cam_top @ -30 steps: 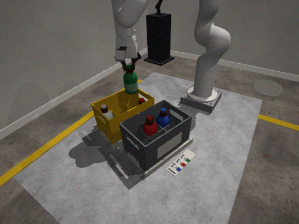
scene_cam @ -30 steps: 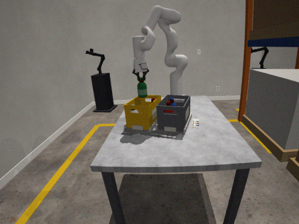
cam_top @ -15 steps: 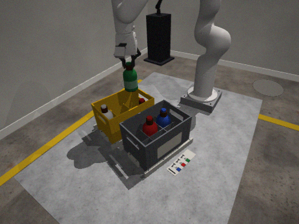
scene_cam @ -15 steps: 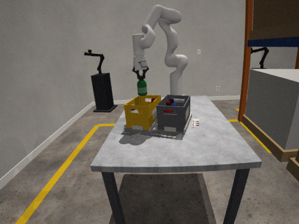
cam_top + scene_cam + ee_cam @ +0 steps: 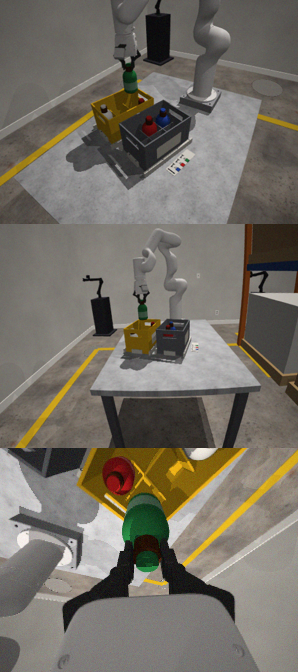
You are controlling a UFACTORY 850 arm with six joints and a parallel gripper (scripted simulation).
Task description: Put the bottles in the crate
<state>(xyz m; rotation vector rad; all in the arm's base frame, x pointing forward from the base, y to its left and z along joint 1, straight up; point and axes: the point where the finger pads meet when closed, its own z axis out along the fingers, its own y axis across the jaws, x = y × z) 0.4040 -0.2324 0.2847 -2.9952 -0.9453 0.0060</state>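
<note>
The green-label bottle lies 70 mm below my hand. Also, from my hand: white-label bottle 250 mm below, 160 mm ahead, 50 mm to the right; then blue-label bottle 250 mm below, 220 mm to the left; then yellow crate 250 mm below, 80 mm ahead, 20 mm to the left.
</note>
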